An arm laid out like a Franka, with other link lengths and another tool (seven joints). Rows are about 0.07 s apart.
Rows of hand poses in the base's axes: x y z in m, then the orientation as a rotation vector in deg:
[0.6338, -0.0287, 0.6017, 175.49, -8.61, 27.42]
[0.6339, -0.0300, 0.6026, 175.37, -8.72, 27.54]
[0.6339, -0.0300, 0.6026, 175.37, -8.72, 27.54]
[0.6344, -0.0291, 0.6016, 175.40, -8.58, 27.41]
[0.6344, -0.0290, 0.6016, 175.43, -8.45, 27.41]
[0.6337, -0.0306, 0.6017, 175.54, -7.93, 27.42]
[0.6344, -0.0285, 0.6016, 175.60, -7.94, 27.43]
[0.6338, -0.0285, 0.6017, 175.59, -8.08, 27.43]
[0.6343, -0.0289, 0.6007, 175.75, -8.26, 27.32]
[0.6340, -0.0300, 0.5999, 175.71, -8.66, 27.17]
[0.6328, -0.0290, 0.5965, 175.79, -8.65, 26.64]
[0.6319, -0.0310, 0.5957, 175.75, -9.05, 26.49]
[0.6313, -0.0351, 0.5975, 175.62, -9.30, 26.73]
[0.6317, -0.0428, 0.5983, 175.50, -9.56, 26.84]
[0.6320, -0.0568, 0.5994, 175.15, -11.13, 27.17]
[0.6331, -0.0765, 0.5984, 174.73, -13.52, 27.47]
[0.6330, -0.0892, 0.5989, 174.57, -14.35, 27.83]
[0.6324, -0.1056, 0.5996, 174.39, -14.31, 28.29]
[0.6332, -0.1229, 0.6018, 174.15, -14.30, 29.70]
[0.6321, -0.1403, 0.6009, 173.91, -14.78, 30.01]
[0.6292, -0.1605, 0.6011, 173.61, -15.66, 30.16]
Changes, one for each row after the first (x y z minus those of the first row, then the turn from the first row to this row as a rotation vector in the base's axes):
[0.0001, -0.0013, 0.0009, -0.09, -0.09, -0.09]
[0.0001, -0.0013, 0.0009, -0.09, -0.09, -0.09]
[0.0006, -0.0004, -0.0001, -0.09, 0.00, 0.00]
[0.0006, -0.0003, -0.0001, -0.08, 0.01, 0.09]
[-0.0001, -0.0019, 0.0000, -0.05, 0.01, 0.44]
[0.0006, 0.0002, -0.0001, 0.01, 0.01, 0.44]
[0.0000, 0.0002, 0.0000, 0.02, 0.01, 0.35]
[0.0005, -0.0002, -0.0010, 0.19, 0.08, 0.26]
[0.0002, -0.0013, -0.0018, 0.19, 0.17, 0.00]
[-0.0010, -0.0003, -0.0052, 0.21, 0.52, 0.00]
[-0.0019, -0.0023, -0.0060, 0.21, 0.60, -0.26]
[-0.0025, -0.0064, -0.0042, 0.15, 0.44, -0.43]
[-0.0021, -0.0141, -0.0034, 0.08, 0.36, -0.62]
[-0.0018, -0.0281, -0.0023, 0.03, 0.11, -1.65]
[-0.0007, -0.0478, -0.0033, 0.05, -0.15, -3.22]
[-0.0008, -0.0605, -0.0028, 0.09, -0.40, -3.75]
[-0.0014, -0.0769, -0.0021, -0.04, -0.71, -3.75]
[-0.0006, -0.0942, 0.0001, -0.09, -1.63, -3.73]
[-0.0017, -0.1116, -0.0008, -0.20, -1.85, -4.07]
[-0.0046, -0.1318, -0.0006, -0.31, -1.98, -4.67]

